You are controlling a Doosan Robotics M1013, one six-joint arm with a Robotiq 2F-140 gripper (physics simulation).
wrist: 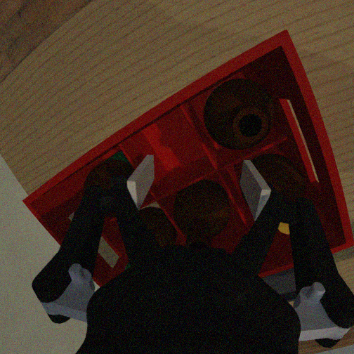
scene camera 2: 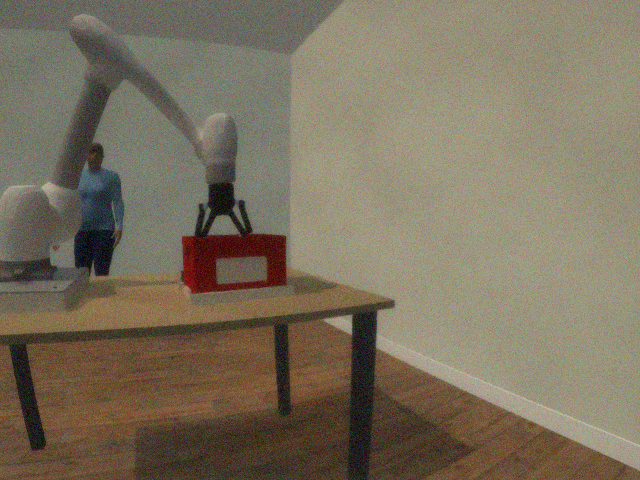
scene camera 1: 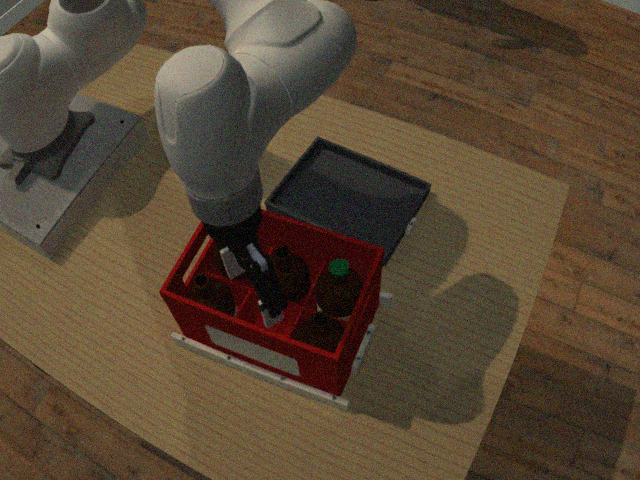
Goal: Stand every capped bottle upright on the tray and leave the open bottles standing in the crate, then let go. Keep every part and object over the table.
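Frame: origin at the arm's base, x ahead, y right, z down, level; centimetres.
Seen in the pictures: gripper, fingertip midpoint: [scene camera 1: 255,297]; arm's base, origin of the base link: [scene camera 2: 26,275] [scene camera 1: 46,141].
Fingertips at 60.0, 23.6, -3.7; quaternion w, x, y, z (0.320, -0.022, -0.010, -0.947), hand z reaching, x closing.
Offsets run from my fingertips to a thing's top centre, as dx, dy, dz. "spot": to the spot under its first point. Level surfaces: height alone.
The red crate @(+2.8, -1.4, -7.0) [scene camera 1: 320,369] [scene camera 2: 201,263] [wrist: 295,55] holds several upright dark bottles. A green-capped bottle @(+11.7, -5.3, -5.8) [scene camera 1: 338,291] is in its back right compartment. Open bottles stand front left [scene camera 1: 211,295] [wrist: 220,112], back middle [scene camera 1: 292,276] [wrist: 202,212] and front right [scene camera 1: 320,333]. The front middle compartment is free. In the wrist view a yellow cap [wrist: 284,229] shows partly behind the right finger; its bottle [wrist: 280,172] is hidden by the gripper in scene camera 1. My gripper [scene camera 1: 252,289] [scene camera 2: 223,235] [wrist: 197,169] is open and empty, its fingertips at the crate. The dark tray @(spot: +6.9, -29.5, +10.0) [scene camera 1: 351,198] [wrist: 283,285] bears no bottle.
The wooden table @(dz +10.5) [scene camera 1: 232,428] [scene camera 2: 155,310] carries the arm's grey base plate [scene camera 1: 77,206] at the left. White rails @(+1.9, +8.5, +7.5) [scene camera 1: 258,370] run along the crate's foot. The tray stands right behind the crate. A person [scene camera 2: 100,201] stands beyond the table.
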